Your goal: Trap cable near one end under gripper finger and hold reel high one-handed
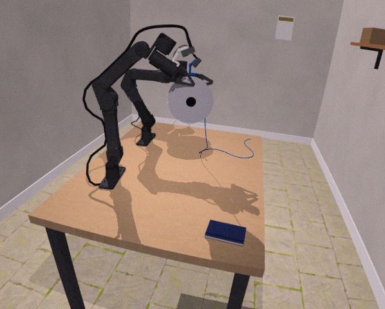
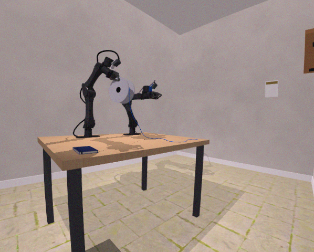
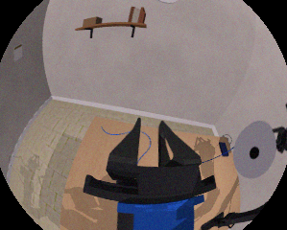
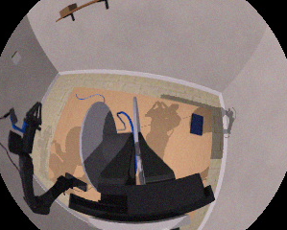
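Now: right hand 80 mm above the grey reel, 30 mm to the right of it and 10 mm past it. Also, from my right hand: blue book 450 mm below, 340 mm to the right, 210 mm ahead.
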